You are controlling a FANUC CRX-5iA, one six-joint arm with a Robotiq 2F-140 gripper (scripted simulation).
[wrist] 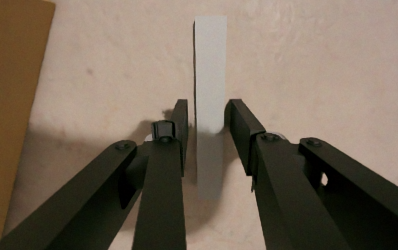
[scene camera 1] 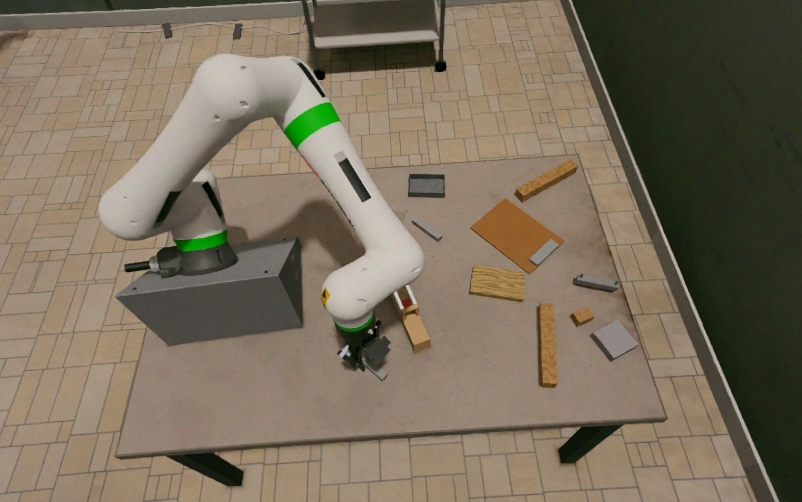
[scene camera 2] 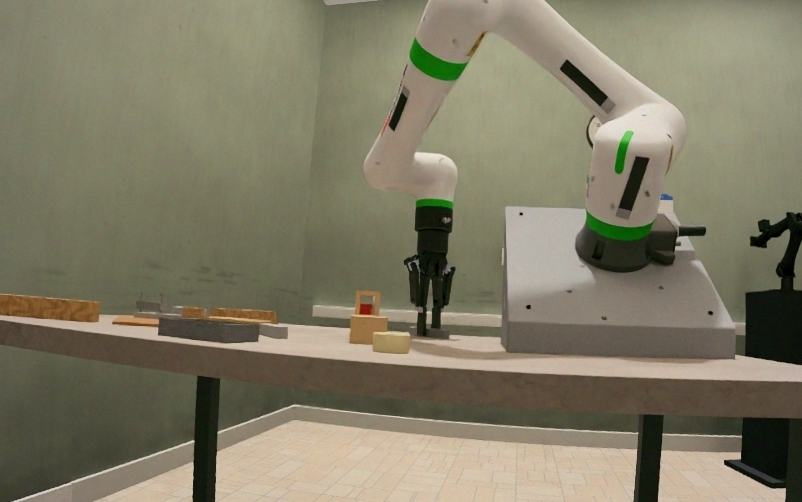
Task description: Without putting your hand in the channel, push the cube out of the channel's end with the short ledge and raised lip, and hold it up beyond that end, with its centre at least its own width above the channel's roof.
Labels:
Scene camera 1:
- orange board: 514,233
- wood plank: 504,284
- grey tile: 613,340
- long wood stick: 546,326
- long wood stick: 568,168
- wooden channel: 414,328

